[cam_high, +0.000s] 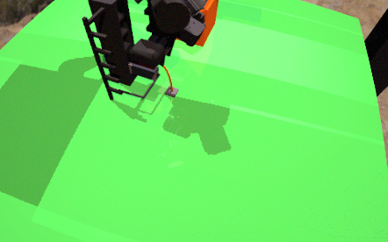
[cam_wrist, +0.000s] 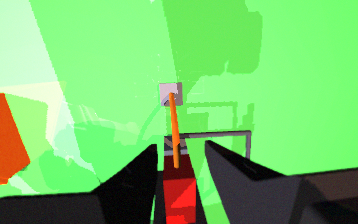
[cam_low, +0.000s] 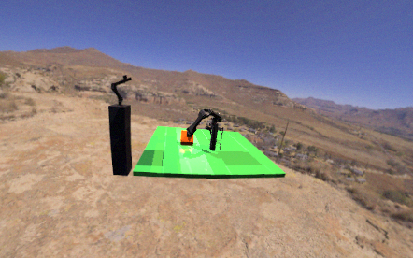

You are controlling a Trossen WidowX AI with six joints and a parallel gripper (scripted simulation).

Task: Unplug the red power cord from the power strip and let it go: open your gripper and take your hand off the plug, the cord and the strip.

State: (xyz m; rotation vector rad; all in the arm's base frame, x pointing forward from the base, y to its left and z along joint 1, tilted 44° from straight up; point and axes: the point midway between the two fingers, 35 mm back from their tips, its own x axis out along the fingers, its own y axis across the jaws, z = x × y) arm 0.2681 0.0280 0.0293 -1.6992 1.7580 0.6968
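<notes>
Now: the red plug 7 cm to the right of my gripper tip and 1 cm below it. From my gripper tip the other things lie so: grey anchor plate 11 cm below, 2 cm to the left.
</notes>
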